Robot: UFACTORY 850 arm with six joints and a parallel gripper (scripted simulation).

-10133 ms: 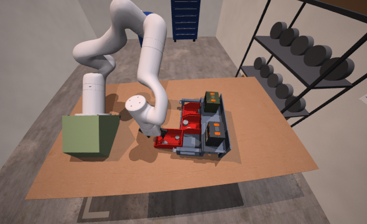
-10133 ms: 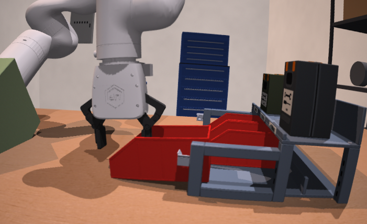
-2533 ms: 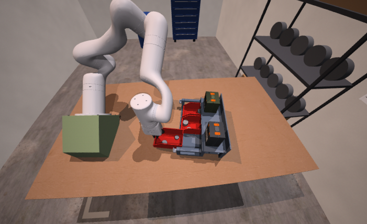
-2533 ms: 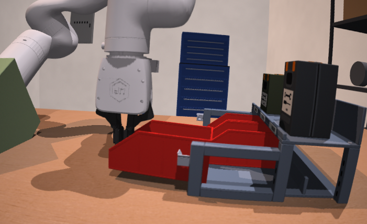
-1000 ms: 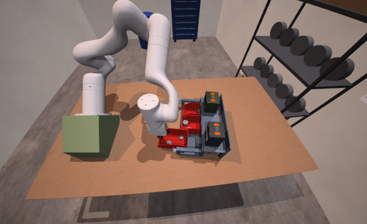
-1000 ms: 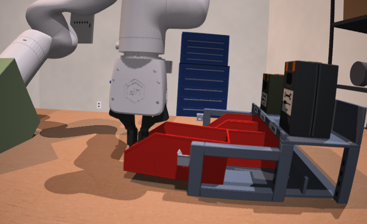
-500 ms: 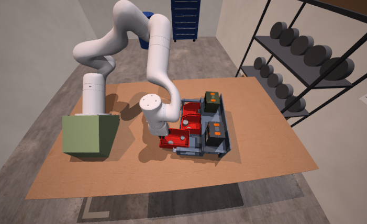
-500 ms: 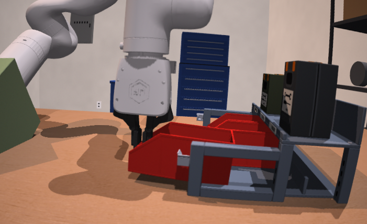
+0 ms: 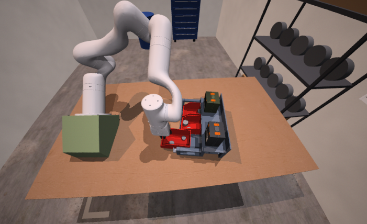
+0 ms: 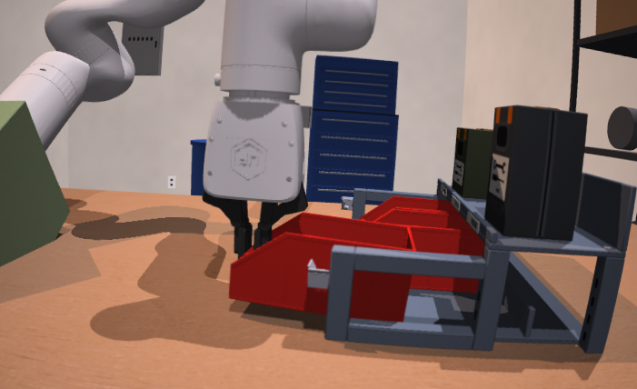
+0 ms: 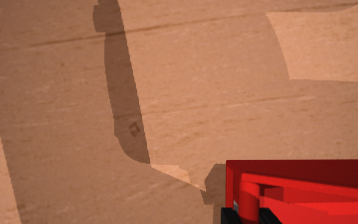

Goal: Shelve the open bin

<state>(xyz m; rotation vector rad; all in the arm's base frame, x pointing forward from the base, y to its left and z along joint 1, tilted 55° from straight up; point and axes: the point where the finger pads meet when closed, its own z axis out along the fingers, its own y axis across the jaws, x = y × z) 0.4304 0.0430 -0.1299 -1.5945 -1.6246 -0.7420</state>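
The grey disc lies 5 cm ahead of my hand, 4 cm to the right of it and 3 cm below it. Round my hand: grey shelf (22 cm ahead, 9 cm to the left, 1 cm above).
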